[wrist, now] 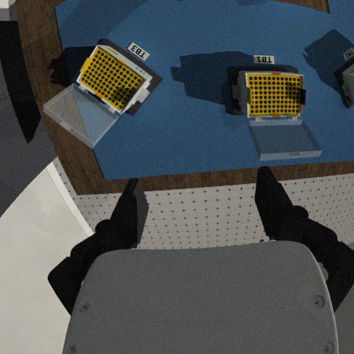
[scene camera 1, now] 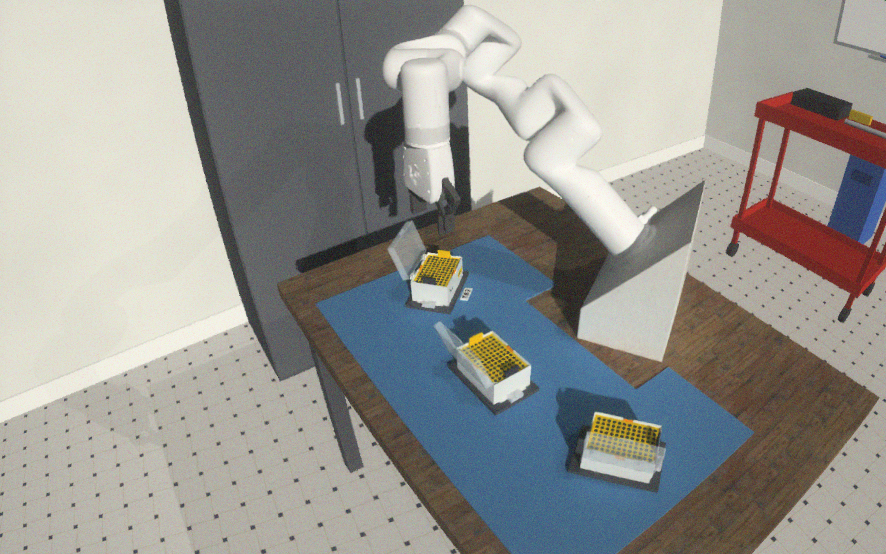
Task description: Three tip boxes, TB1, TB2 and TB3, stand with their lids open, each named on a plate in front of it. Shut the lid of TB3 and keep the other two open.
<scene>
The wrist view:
gripper: 199, 188
clear lid: 74, 109
blue mat: 185, 125
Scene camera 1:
gripper: 432, 221
clear lid: 407, 249
clear lid: 468, 359
blue mat: 512, 468
</scene>
